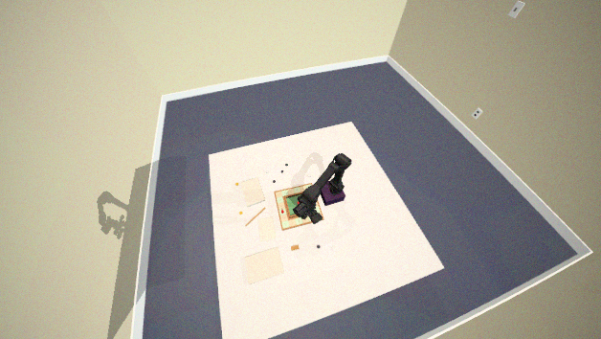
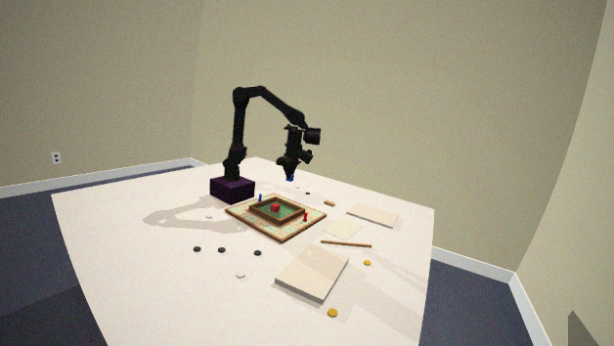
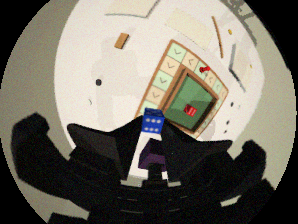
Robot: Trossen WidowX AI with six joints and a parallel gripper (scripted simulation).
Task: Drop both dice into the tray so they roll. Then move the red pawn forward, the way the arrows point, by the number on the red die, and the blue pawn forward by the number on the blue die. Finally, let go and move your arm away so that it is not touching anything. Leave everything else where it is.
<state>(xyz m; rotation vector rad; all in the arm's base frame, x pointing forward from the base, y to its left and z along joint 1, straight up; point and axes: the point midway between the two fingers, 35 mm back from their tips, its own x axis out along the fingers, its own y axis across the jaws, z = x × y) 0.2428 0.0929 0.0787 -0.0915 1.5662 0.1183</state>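
Right now the red pawn is 14 cm ahead of my gripper tip, 11 cm to the right of it and 9 cm below it. Round my gripper tip: wooden stick: 32 cm ahead, 16 cm to the right, 11 cm below; blue pawn: 8 cm behind, 8 cm to the right, 9 cm below; green tray: 3 cm ahead, 12 cm to the right, 11 cm below.
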